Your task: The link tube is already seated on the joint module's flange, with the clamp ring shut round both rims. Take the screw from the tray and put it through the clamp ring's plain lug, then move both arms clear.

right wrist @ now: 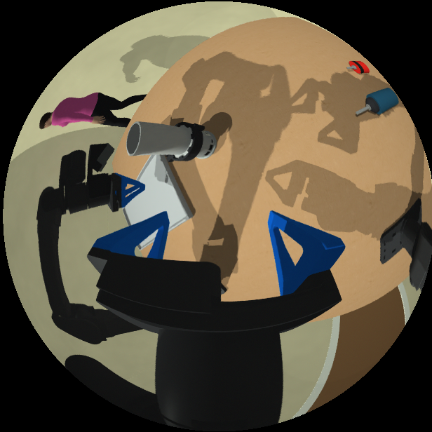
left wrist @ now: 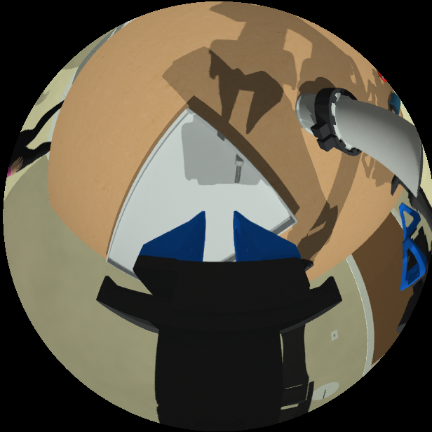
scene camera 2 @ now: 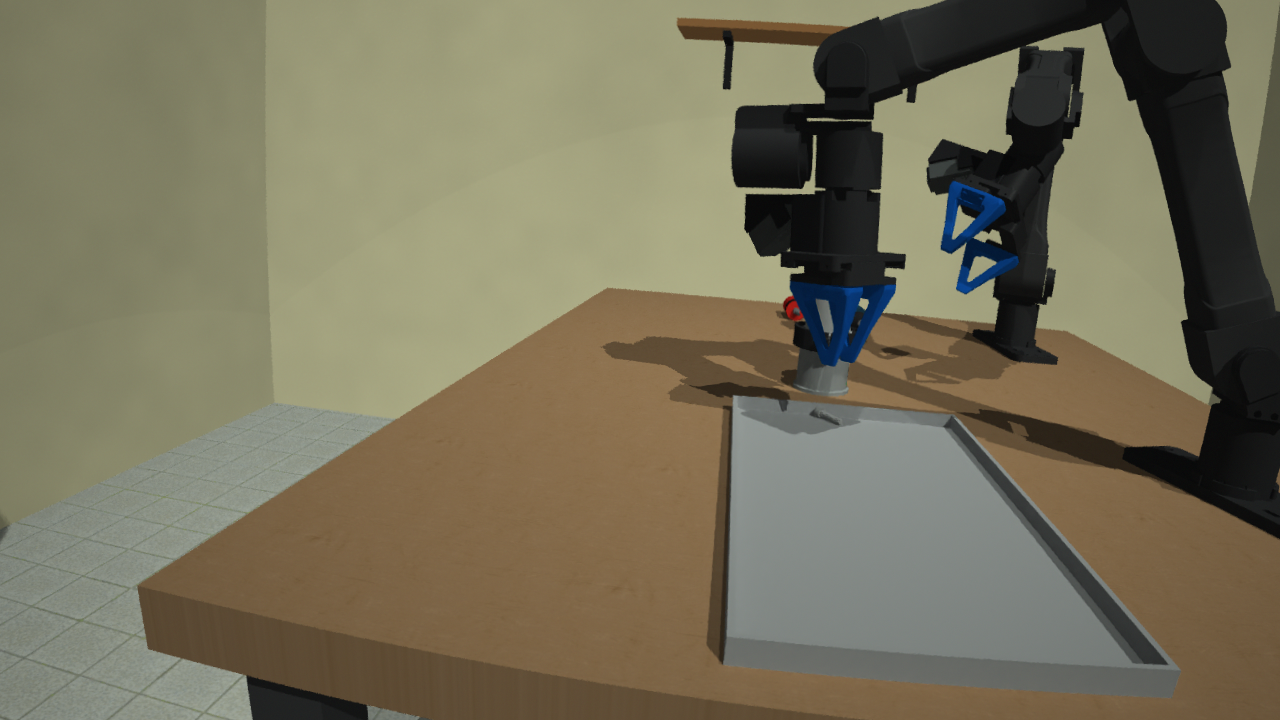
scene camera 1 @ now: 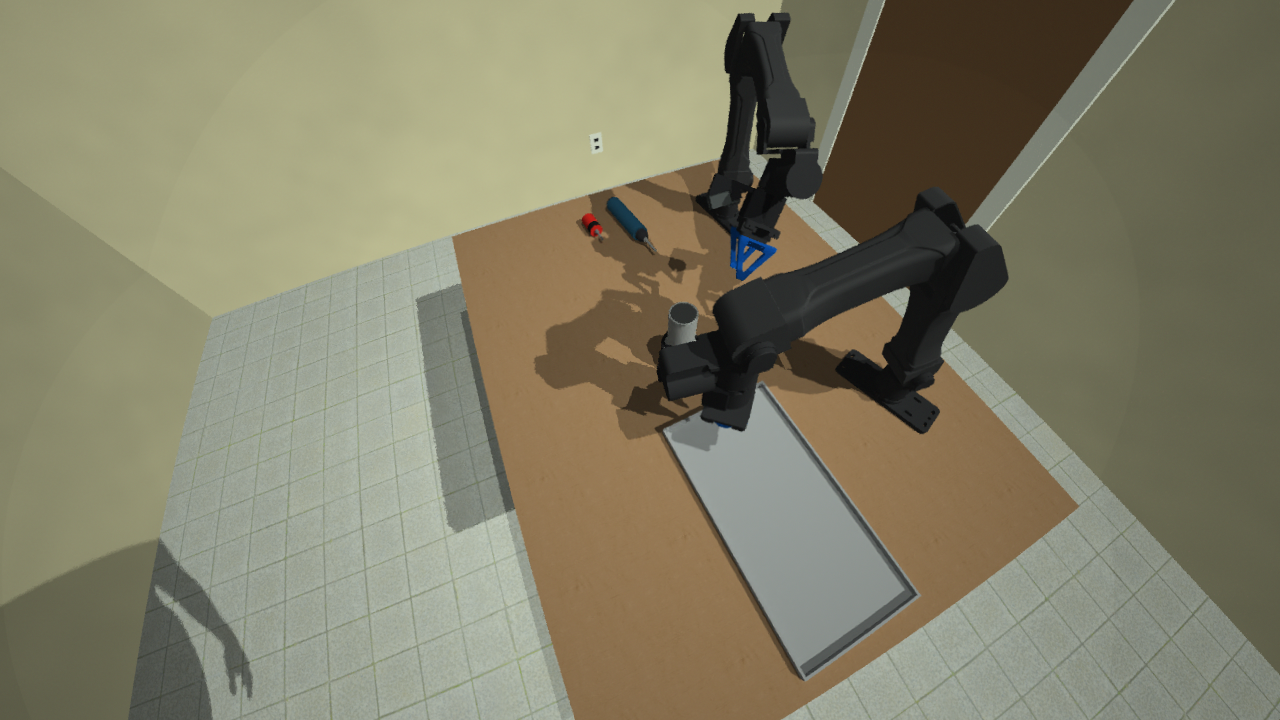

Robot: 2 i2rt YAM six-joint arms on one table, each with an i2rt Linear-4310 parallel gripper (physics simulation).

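Seen in the pictures: left gripper, fingertip midpoint: [scene camera 2: 838, 363] [scene camera 1: 724, 419]; right gripper, fingertip midpoint: [scene camera 2: 953, 272] [scene camera 1: 736, 273]; left arm's base, origin of the base link: [scene camera 2: 1229, 496] [scene camera 1: 885, 390]; right arm's base, origin of the base link: [scene camera 2: 1011, 348] [scene camera 1: 724, 214].
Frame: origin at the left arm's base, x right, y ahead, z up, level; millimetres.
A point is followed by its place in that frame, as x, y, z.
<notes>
The small screw [scene camera 2: 823, 415] @[206, 300, 8] lies in the far end of the grey tray [scene camera 2: 895, 527] @[-27, 343, 4]; it also shows in the left wrist view [left wrist: 238, 169]. My left gripper [scene camera 2: 833, 357] @[174, 307, 68] hangs pointing down above that end of the tray, clear of the screw, nearly shut with only a narrow gap and nothing between the fingers [left wrist: 219, 217]. The grey link tube [scene camera 1: 682, 323] @[318, 267, 160] stands on the joint module [scene camera 2: 820, 376] @[306, 264, 21] just beyond the tray, with the black clamp ring [left wrist: 332, 120] round the joint. My right gripper [scene camera 2: 980, 237] is wide open and empty, held back near its base.
A blue-handled screwdriver [scene camera 1: 626, 219] @[715, 51, 37] and a small red part [scene camera 1: 590, 223] @[775, 124, 32] lie at the table's far edge. The left arm's base [scene camera 1: 890, 393] @[-6, 30, 38] stands beside the tray. A person in a pink top [right wrist: 76, 112] shows in the right wrist view, off the table.
</notes>
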